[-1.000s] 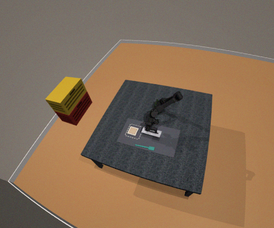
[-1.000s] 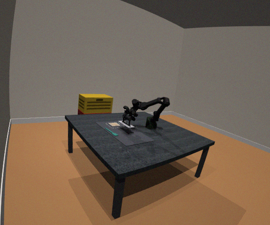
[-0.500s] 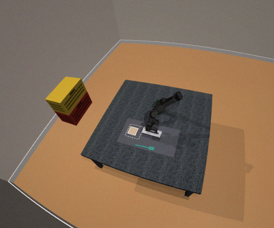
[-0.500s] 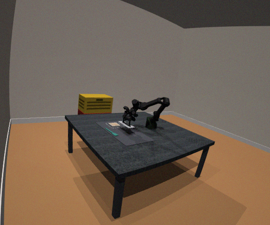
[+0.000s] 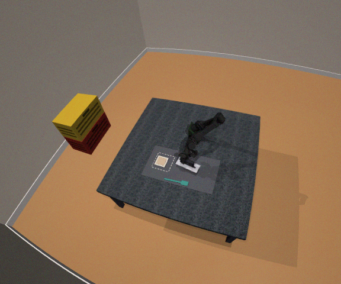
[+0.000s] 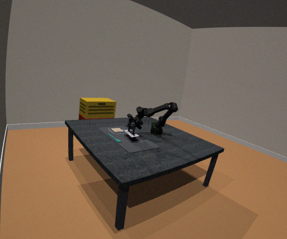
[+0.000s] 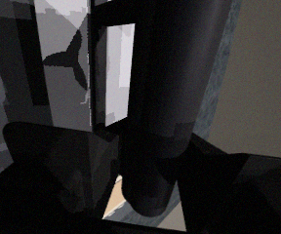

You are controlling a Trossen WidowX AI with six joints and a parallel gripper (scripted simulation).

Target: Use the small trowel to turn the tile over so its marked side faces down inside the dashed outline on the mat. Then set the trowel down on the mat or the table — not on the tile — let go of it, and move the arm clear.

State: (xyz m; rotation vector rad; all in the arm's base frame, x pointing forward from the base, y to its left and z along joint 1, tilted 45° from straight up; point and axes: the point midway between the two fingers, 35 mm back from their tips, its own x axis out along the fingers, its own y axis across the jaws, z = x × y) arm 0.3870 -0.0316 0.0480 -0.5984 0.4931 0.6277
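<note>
Right now my gripper tip is 10 mm past the grey mat, 30 mm to the left of it and 120 mm above it. Also, from my gripper tip: tile 40 mm behind, 220 mm to the right, 100 mm below; then teal trowel 130 mm ahead, 20 mm to the right, 100 mm below.
</note>
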